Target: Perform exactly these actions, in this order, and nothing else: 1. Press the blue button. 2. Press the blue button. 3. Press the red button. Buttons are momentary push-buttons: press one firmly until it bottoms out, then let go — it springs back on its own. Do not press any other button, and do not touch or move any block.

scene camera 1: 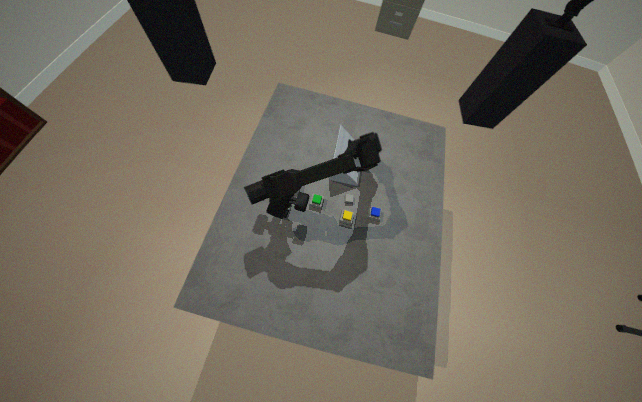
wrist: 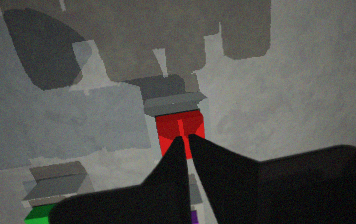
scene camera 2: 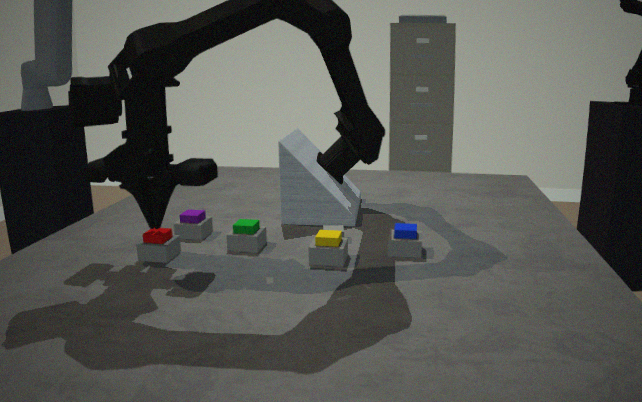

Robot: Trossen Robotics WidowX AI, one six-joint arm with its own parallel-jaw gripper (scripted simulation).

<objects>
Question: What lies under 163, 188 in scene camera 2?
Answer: My gripper.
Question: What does my gripper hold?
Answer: Nothing.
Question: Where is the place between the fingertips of my gripper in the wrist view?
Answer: At 185, 141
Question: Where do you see a red button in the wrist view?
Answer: At 182, 124
</objects>
